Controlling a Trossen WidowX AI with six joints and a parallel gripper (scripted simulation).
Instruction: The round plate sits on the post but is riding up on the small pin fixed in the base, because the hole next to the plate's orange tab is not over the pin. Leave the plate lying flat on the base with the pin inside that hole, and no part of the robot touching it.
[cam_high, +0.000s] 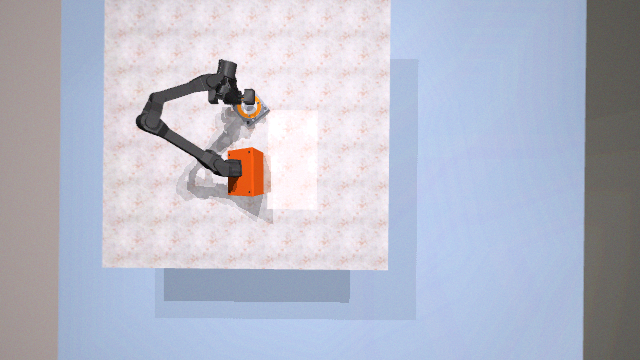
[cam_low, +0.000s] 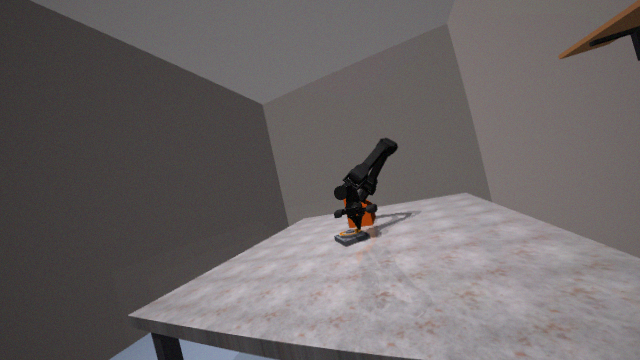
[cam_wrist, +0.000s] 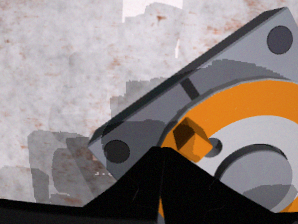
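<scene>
Now: gripper tip 50 mm to the left of the base, 20 mm past it and 20 mm above it.
</scene>
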